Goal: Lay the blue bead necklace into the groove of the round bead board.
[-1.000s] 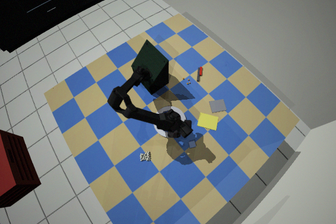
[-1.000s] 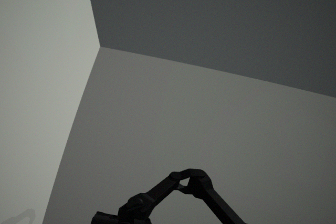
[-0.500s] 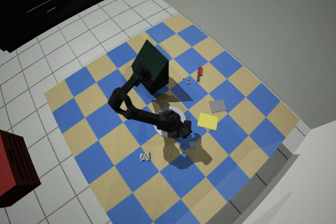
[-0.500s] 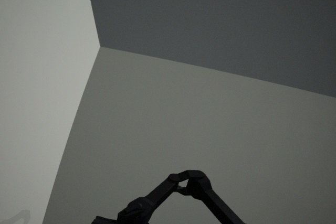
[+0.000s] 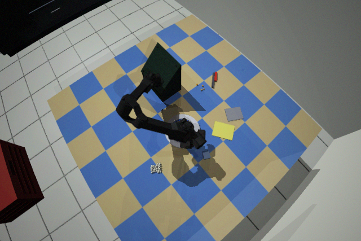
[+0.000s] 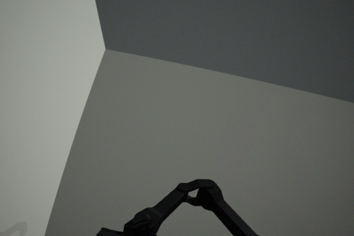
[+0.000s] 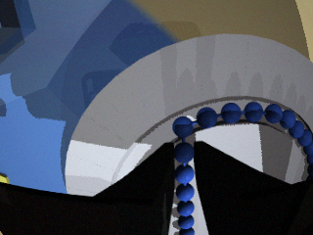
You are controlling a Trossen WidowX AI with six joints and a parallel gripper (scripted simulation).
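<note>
My gripper tip is now 5 cm past the round white bead board, 1 cm to the right of it and 1 cm above it. From my gripper tip the other things lie so: small blue cube: 14 cm ahead, 4 cm to the left, 1 cm below; grey square: 2 cm ahead, 33 cm to the left, 1 cm below; yellow pad: 7 cm ahead, 21 cm to the left, 1 cm below.
</note>
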